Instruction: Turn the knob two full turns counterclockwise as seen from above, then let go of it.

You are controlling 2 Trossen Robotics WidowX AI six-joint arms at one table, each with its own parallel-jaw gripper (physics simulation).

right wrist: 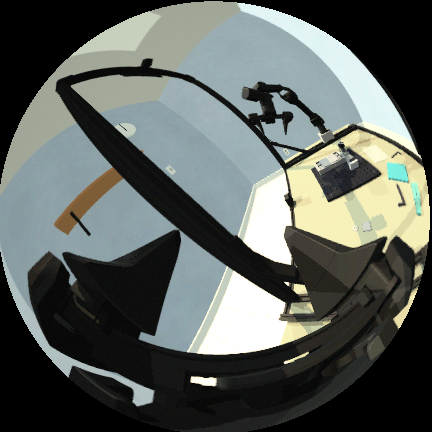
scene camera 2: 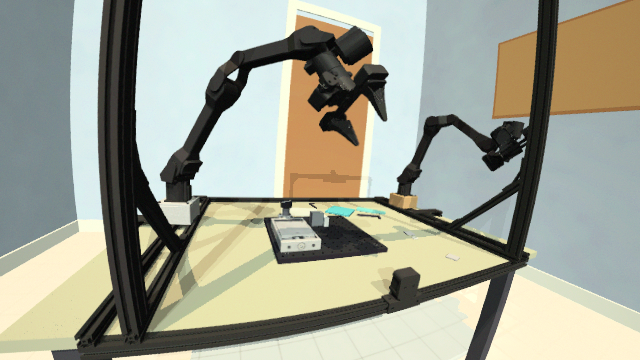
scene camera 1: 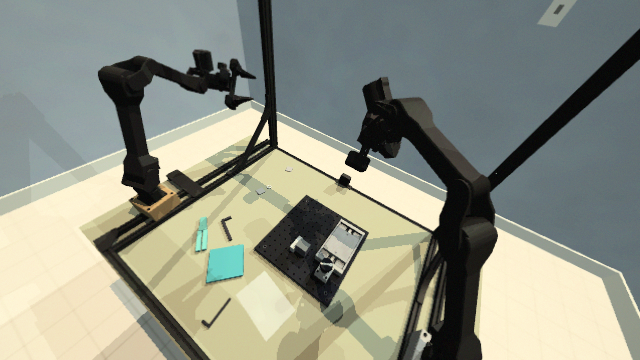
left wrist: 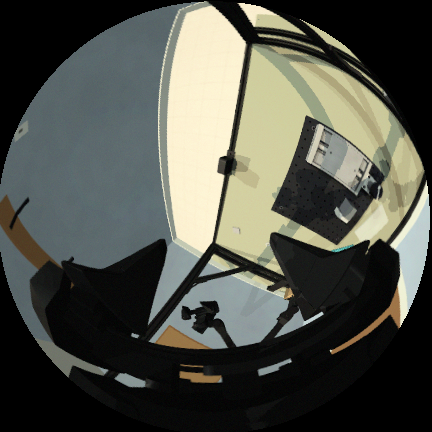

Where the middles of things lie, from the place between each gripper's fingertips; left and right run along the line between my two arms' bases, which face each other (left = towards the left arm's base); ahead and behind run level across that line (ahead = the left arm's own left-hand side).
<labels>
Now: the grey fixture (scene camera 1: pixel 341 244) 57 cm to the left of my right hand, 30 cm below it and 29 cm ahead of it. Also, from my right hand: sheet (scene camera 1: pixel 266 305) (55 cm ahead, 44 cm to the left, 32 cm below).
Right now the grey fixture is 19 cm ahead of my left hand, 8 cm to the left of it and 27 cm below it. The rest, counted from my left hand: sheet (45 cm ahead, 5 cm to the right, 30 cm below).
</labels>
